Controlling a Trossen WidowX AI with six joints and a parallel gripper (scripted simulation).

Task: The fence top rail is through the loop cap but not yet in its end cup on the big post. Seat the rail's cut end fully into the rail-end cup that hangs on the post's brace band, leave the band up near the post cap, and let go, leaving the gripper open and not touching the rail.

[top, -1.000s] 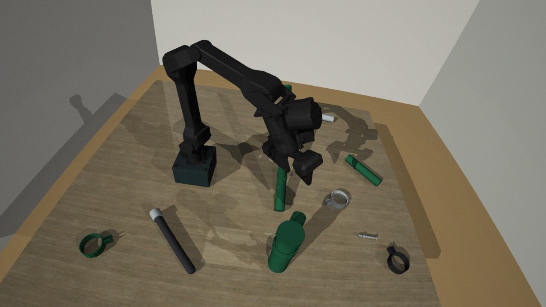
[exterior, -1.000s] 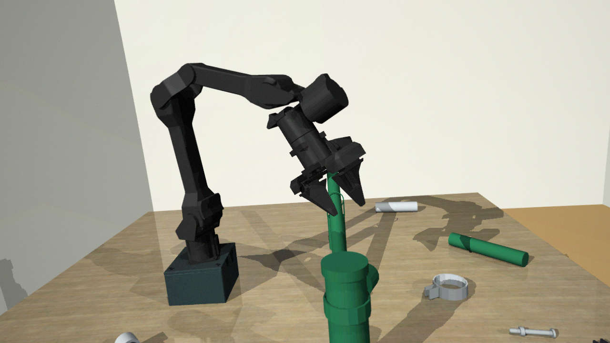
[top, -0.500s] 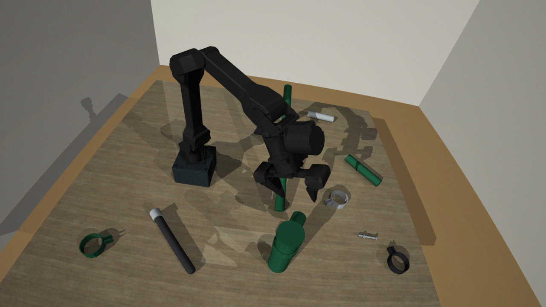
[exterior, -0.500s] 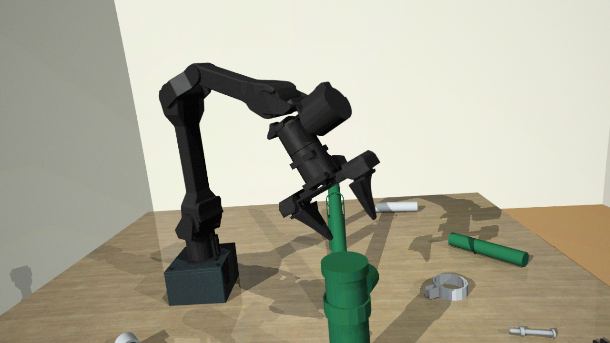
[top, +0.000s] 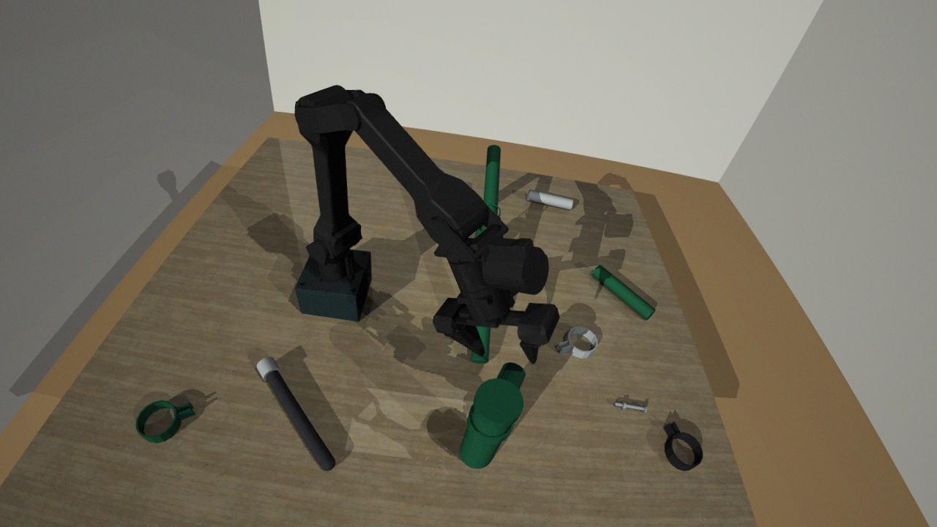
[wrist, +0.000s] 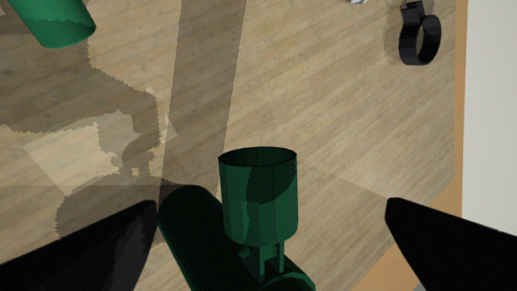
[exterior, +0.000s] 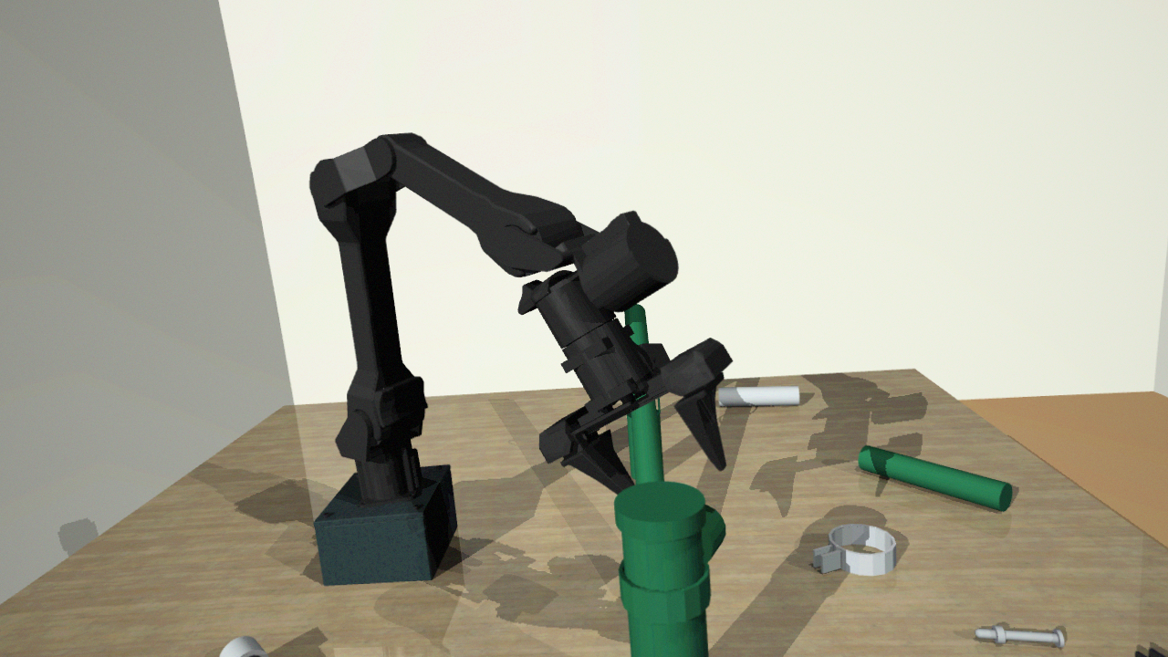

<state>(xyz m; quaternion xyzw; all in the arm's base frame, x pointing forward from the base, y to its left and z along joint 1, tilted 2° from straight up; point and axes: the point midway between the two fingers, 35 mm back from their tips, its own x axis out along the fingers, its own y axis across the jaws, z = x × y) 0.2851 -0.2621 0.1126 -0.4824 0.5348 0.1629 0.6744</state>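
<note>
The rail-end cup lies 40 mm below my gripper tip and 30 mm to the right of it. Round my gripper tip: bolt 300 mm ahead, 160 mm below, 30 mm to the right; short green pipe 390 mm ahead, 270 mm to the left, 150 mm below.
</note>
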